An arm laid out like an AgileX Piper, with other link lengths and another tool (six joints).
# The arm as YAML. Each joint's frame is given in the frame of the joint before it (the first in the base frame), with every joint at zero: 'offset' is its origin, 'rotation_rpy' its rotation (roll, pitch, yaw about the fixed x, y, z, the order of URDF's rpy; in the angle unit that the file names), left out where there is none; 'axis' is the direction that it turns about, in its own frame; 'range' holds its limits. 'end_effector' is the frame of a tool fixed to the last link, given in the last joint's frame.
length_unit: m
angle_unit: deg
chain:
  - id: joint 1
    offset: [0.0, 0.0, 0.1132]
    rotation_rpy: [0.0, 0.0, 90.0]
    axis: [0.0, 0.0, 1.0]
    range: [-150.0, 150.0]
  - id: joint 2
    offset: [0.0, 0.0, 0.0]
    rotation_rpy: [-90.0, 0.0, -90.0]
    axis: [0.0, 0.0, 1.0]
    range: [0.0, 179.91]
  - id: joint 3
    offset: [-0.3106, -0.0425, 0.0]
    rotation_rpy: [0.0, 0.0, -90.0]
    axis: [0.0, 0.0, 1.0]
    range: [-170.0, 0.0]
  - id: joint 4
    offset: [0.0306, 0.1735, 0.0]
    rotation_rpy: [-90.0, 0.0, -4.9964]
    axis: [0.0, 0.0, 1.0]
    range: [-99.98, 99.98]
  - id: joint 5
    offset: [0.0, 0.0, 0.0]
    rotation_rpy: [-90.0, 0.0, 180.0]
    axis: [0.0, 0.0, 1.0]
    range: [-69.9, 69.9]
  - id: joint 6
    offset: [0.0, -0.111, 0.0]
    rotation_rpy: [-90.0, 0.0, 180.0]
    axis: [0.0, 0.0, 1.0]
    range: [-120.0, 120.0]
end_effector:
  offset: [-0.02, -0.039, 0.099]
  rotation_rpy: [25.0, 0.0, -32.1]
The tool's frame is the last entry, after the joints.
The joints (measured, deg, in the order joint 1, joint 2, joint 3, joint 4, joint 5, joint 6), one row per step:
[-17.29, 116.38, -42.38, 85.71, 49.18, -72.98]
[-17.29, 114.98, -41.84, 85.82, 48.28, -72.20]
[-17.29, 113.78, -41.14, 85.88, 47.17, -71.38]
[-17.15, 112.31, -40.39, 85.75, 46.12, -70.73]
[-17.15, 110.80, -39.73, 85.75, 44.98, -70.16]
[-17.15, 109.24, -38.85, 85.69, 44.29, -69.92]
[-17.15, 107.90, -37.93, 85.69, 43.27, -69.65]
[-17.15, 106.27, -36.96, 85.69, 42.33, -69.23]
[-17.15, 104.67, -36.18, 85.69, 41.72, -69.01]
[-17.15, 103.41, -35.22, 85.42, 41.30, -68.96]
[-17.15, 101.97, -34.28, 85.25, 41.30, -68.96]
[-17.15, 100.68, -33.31, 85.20, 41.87, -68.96]
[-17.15, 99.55, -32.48, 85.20, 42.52, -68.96]
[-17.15, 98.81, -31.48, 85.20, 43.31, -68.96]
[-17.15, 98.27, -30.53, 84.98, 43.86, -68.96]
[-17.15, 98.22, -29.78, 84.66, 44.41, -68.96]
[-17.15, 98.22, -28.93, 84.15, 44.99, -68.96]
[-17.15, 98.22, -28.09, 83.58, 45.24, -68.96]
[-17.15, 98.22, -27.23, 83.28, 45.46, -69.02]
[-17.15, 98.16, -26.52, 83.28, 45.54, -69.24]
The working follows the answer.
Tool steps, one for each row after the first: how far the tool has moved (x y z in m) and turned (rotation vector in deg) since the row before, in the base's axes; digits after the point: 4 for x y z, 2 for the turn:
[-0.0008, -0.0013, 0.0034, -0.72, -0.13, -0.93]
[-0.0016, -0.0016, 0.0015, -0.79, 0.27, -1.00]
[-0.0028, -0.0006, 0.0025, -0.93, -0.05, -0.57]
[-0.0019, -0.0018, 0.0027, -1.03, -0.24, -0.83]
[-0.0036, -0.0004, 0.0035, -0.73, -0.36, -0.39]
[-0.0034, -0.0012, 0.0015, -0.91, -0.04, -0.61]
[-0.0038, -0.0009, 0.0028, -0.83, -0.21, -0.69]
[-0.0033, -0.0003, 0.0038, -0.67, -0.54, -0.42]
[-0.0051, 0.0005, 0.0018, -0.55, -0.14, 0.02]
[-0.0052, 0.0016, 0.0037, -0.22, -0.45, 0.15]
[-0.0055, 0.0030, 0.0045, 0.38, -0.40, 0.31]
[-0.0048, 0.0030, 0.0043, 0.48, -0.40, 0.30]
[-0.0056, 0.0035, 0.0026, 0.76, 0.11, 0.37]
[-0.0056, 0.0029, 0.0010, 0.50, 0.32, 0.45]
[-0.0047, 0.0025, -0.0005, 0.55, 0.61, 0.53]
[-0.0057, 0.0028, -0.0010, 0.55, 0.78, 0.71]
[-0.0056, 0.0020, -0.0018, 0.24, 0.83, 0.62]
[-0.0050, 0.0018, -0.0015, 0.31, 0.79, 0.40]
[-0.0035, 0.0012, -0.0010, 0.17, 0.47, 0.18]

Tool pose at each row, in the base's axes (x y z in m, rotation vector in deg; rounded; the steps above come from the unrounded poses):
[0.3136, 0.0972, 0.1088, -109.69, -19.86, -31.52]
[0.3128, 0.0959, 0.1122, -110.60, -19.32, -32.21]
[0.3112, 0.0943, 0.1137, -111.69, -18.46, -32.54]
[0.3084, 0.0937, 0.1162, -112.72, -18.26, -32.90]
[0.3066, 0.0920, 0.1189, -113.87, -17.96, -33.61]
[0.3029, 0.0916, 0.1224, -114.59, -18.05, -34.19]
[0.2995, 0.0905, 0.1239, -115.61, -17.80, -34.58]
[0.2957, 0.0895, 0.1267, -116.54, -17.54, -35.18]
[0.2924, 0.0892, 0.1305, -117.16, -17.69, -35.98]
[0.2873, 0.0897, 0.1324, -117.64, -18.00, -36.10]
[0.2821, 0.0913, 0.1361, -117.69, -18.50, -36.47]
[0.2765, 0.0943, 0.1405, -117.14, -18.90, -36.72]
[0.2717, 0.0973, 0.1448, -116.49, -19.25, -36.98]
[0.2661, 0.1008, 0.1475, -115.69, -19.26, -36.68]
[0.2605, 0.1036, 0.1485, -115.17, -19.32, -36.10]
[0.2558, 0.1062, 0.1480, -114.65, -19.27, -35.16]
[0.2501, 0.1090, 0.1471, -114.11, -19.30, -33.96]
[0.2445, 0.1110, 0.1453, -113.91, -19.31, -32.73]
[0.2396, 0.1128, 0.1438, -113.68, -19.12, -31.70]
[0.2361, 0.1140, 0.1428, -113.56, -18.94, -31.12]

